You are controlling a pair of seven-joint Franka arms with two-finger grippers.
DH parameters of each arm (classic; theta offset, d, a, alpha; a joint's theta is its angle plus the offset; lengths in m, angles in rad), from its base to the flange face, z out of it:
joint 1: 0 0.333 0 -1.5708
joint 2: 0 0 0 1.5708
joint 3: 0 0.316 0.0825 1.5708
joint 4: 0 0 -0.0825 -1.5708
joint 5: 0 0.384 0 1.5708
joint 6: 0 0 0.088 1.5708
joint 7: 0 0.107 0 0
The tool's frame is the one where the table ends.
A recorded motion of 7 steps. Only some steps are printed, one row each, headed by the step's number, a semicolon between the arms.
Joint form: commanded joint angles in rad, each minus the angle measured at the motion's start. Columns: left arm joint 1, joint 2, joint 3, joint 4, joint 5, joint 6, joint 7; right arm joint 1, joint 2, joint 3, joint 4, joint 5, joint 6, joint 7.
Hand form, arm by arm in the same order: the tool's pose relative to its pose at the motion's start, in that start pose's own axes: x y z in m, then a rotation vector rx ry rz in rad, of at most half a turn. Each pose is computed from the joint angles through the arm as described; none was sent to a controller.
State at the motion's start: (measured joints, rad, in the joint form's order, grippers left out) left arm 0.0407 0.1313 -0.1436 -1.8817 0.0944 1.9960 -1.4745; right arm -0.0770 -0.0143 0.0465 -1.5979 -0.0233 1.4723 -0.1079
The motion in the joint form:
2: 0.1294 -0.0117 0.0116 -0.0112 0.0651 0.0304 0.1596; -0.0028 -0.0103 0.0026 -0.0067 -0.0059 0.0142 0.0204
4: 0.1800 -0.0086 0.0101 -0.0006 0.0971 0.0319 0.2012; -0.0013 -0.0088 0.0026 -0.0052 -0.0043 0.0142 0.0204
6: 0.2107 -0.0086 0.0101 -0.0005 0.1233 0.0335 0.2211; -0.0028 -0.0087 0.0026 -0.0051 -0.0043 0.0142 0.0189
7: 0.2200 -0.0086 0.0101 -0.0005 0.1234 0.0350 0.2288; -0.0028 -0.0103 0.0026 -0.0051 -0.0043 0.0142 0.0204
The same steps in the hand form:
2: 0.0843 -0.0190 0.0014 -0.0057 0.0634 0.0472; -0.0019 0.0005 -0.0033 -0.0081 0.0171 0.0213
4: 0.1147 -0.0262 -0.0001 0.0000 0.0924 0.0528; -0.0014 -0.0004 -0.0033 -0.0066 0.0173 0.0196
6: 0.1332 -0.0329 0.0008 0.0101 0.1146 0.0535; -0.0014 0.0004 -0.0033 -0.0064 0.0172 0.0196
7: 0.1384 -0.0348 0.0011 0.0102 0.1148 0.0521; -0.0019 0.0003 -0.0041 -0.0067 0.0188 0.0212

